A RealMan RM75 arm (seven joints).
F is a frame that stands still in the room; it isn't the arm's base.
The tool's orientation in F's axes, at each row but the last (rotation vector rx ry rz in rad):
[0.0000, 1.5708, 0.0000]
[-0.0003, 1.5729, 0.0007]
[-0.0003, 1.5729, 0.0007]
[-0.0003, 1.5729, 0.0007]
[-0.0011, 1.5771, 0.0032]
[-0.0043, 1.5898, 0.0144]
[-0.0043, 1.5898, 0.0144]
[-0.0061, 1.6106, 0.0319]
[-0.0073, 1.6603, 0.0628]
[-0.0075, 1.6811, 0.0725]
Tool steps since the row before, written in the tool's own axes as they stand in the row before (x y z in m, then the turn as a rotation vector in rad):
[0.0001, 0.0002, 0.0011, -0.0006, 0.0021, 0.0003]
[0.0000, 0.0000, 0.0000, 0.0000, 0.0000, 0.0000]
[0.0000, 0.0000, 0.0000, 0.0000, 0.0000, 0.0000]
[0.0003, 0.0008, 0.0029, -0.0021, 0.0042, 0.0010]
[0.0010, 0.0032, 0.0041, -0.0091, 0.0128, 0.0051]
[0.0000, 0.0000, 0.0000, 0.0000, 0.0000, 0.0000]
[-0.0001, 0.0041, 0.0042, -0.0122, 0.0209, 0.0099]
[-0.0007, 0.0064, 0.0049, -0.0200, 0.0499, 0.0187]
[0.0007, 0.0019, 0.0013, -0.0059, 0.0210, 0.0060]
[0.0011, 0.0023, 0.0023, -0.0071, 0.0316, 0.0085]
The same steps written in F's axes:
[0.0011, 0.0002, -0.0001, 0.0003, 0.0021, 0.0006]
[0.0000, 0.0000, 0.0000, 0.0000, 0.0000, 0.0000]
[0.0000, 0.0000, 0.0000, 0.0000, 0.0000, 0.0000]
[0.0029, 0.0008, -0.0003, 0.0010, 0.0042, 0.0021]
[0.0041, 0.0032, -0.0010, 0.0051, 0.0128, 0.0091]
[0.0000, 0.0000, 0.0000, 0.0000, 0.0000, 0.0000]
[0.0042, 0.0041, 0.0000, 0.0099, 0.0209, 0.0121]
[0.0048, 0.0065, 0.0006, 0.0183, 0.0500, 0.0201]
[0.0011, 0.0020, -0.0007, 0.0056, 0.0210, 0.0061]
[0.0021, 0.0025, -0.0012, 0.0077, 0.0317, 0.0075]

